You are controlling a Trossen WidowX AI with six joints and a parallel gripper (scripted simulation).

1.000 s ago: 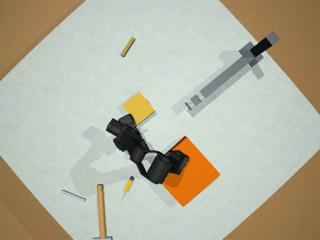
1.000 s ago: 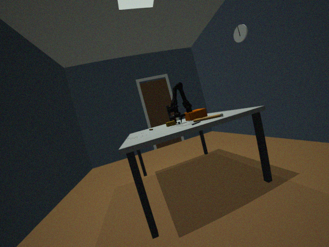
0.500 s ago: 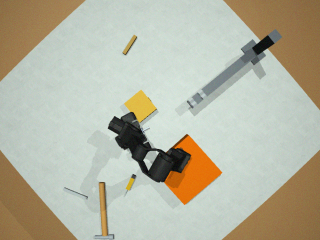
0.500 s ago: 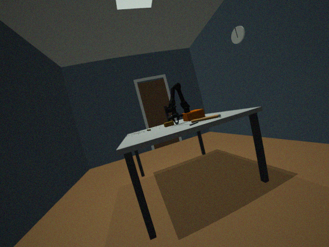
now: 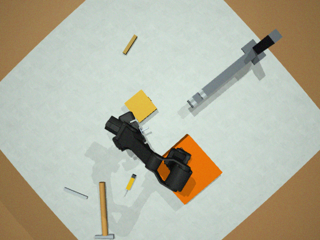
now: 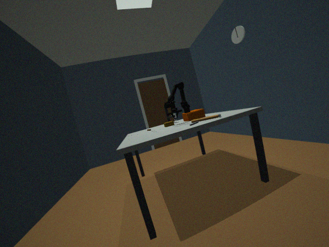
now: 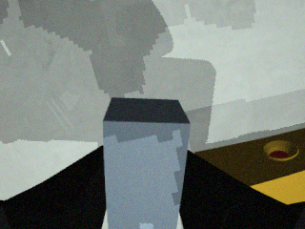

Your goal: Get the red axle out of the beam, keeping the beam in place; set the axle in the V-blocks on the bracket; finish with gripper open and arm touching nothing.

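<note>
Now: the yellow beam 90 mm to the right of my gripper tip, 80 mm ahead of it and 40 mm below it. The rest, counted from my gripper tip: yellow-handled screwdriver: 190 mm to the left, 160 mm behind, 50 mm below; light blue block: 20 mm to the right, 10 mm above; tan stick: 340 mm ahead, 230 mm to the right, 60 mm below.
</note>
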